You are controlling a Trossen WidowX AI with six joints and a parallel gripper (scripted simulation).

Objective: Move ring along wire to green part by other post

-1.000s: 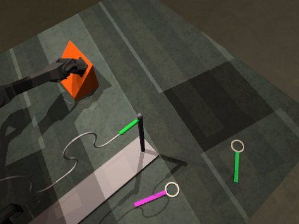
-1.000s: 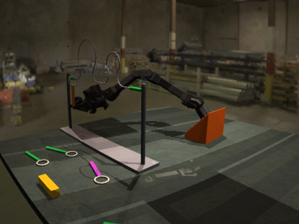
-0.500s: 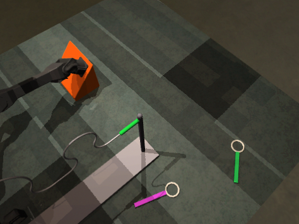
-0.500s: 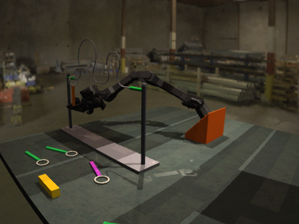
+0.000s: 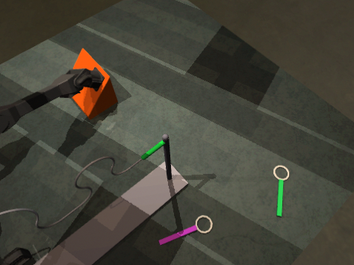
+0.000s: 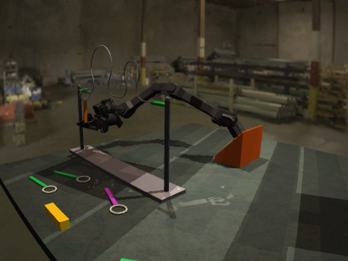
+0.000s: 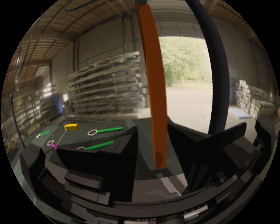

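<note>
Now: the orange-handled ring 90 mm above my gripper tip and 40 mm behind it. The rest, counted from my gripper tip: green-handled ring: 790 mm to the left, 200 mm ahead, 140 mm below; yellow block: 460 mm to the left, 300 mm ahead, 130 mm below; magenta-handled ring: 470 mm to the left, 140 mm below, 120 mm ahead.
</note>
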